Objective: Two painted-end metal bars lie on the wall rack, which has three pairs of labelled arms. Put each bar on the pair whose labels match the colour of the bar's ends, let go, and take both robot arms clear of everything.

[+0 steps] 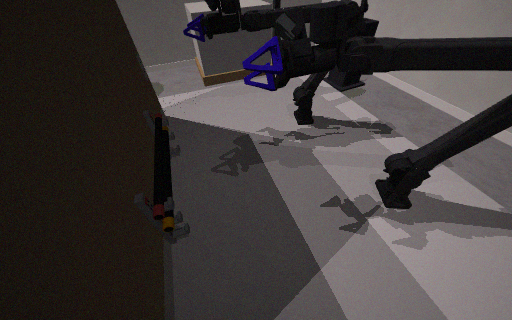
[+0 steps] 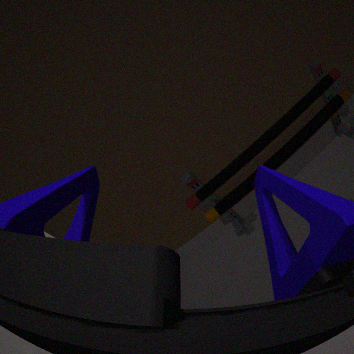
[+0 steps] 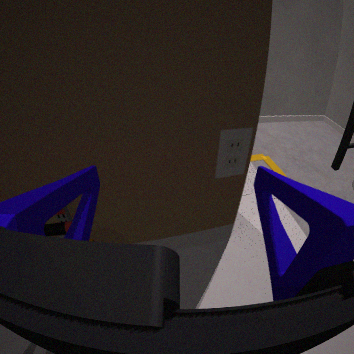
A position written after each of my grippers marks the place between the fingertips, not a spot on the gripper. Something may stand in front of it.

my left gripper: image 1 243, 74; image 2 176, 174; not seen in image 3 (out of frame)
same spot on brown wall panel: (image 2: 144, 98) = (image 1: 90, 120)
